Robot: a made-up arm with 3 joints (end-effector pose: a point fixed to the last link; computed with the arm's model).
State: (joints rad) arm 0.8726 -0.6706 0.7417
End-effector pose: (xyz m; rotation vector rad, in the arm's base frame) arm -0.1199 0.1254 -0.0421 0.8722 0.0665 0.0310
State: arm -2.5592 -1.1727 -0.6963
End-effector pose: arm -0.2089 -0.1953 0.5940 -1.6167 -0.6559 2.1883
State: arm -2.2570 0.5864 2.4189
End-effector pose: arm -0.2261 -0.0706 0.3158 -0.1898 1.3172 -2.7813
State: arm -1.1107 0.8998 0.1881
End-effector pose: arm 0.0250 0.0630 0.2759 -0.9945 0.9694 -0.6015
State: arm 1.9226 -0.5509 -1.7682
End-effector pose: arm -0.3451 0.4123 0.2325 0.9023 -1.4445 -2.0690
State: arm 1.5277 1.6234 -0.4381
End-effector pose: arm 0.2439 -0.1675 0.0932 1.3306 0.9355 0.8960
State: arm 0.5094 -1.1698 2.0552
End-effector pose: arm 0.0977 0.1349 -0.2343 0.4754 0.8657 0.2254
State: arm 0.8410 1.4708 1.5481
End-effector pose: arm 0.0067 -0.0450 0.1006 0.0759 2.7648 1.2363
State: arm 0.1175 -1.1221 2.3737
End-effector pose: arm 0.0949 -0.0204 -0.3062 0.1017 1.2501 0.0735
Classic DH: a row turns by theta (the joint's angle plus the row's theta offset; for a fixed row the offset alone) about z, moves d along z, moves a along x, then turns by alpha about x. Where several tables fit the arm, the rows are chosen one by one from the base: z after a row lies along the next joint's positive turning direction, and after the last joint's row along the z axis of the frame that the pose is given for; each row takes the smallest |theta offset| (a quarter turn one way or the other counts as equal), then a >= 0, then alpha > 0; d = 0 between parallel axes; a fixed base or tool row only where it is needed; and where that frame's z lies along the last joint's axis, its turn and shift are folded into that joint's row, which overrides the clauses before.
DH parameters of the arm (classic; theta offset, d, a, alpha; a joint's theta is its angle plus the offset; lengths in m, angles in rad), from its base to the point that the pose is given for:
base (fixed): 1.5708 0.161 0 1.5708
joint 1: -1.5708 0.072 0.171 -1.5708
joint 2: 1.5584 0 0.323 0
joint 3: 0.0124 -0.075 -0.048 -1.5708
tool (fixed): 3.1416 0.152 0 0

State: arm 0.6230 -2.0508 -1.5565
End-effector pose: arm 0.2501 0.2968 -0.3806 0.1956 2.5621 0.8249
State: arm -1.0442 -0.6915 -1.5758
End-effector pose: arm -0.3216 -0.4187 0.0043 -0.5425 -2.0176 1.1609
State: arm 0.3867 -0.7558 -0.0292
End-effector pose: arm -0.2338 0.0263 -0.1025 0.3665 -0.7750 -0.1517
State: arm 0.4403 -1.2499 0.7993
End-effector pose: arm -0.0491 0.0690 -0.1614 0.4328 -0.4432 -0.0992
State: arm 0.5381 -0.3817 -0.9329
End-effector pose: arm -0.3611 0.0433 -0.0578 0.4576 -1.2808 -0.3531
